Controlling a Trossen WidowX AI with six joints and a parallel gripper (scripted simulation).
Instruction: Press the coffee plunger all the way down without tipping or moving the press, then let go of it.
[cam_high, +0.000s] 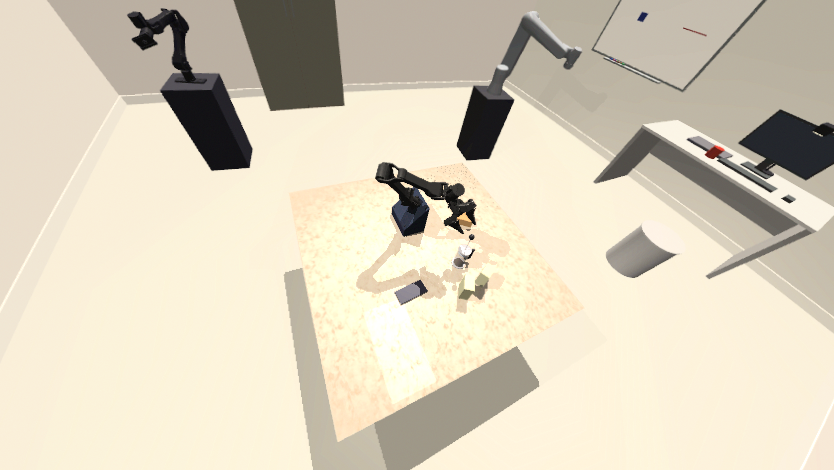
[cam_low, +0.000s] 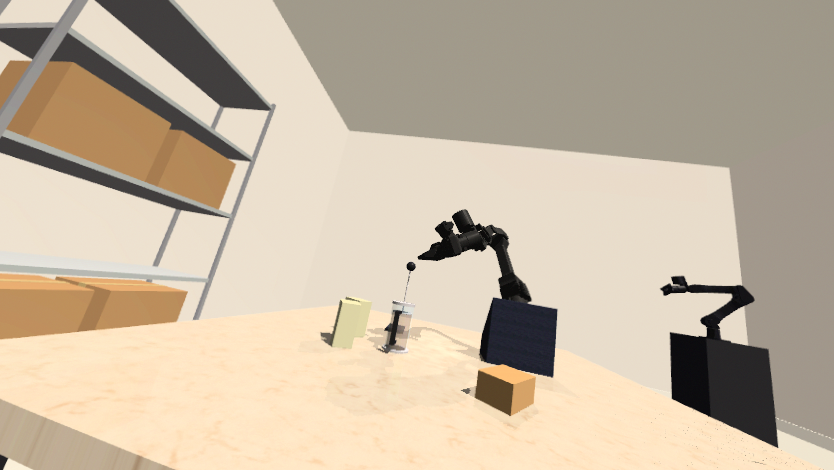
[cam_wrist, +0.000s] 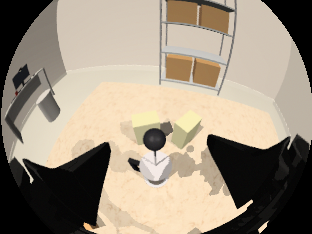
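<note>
My gripper tip is now 160 mm above the glass coffee press, 30 mm to the right of it and 20 mm short of it.
</note>
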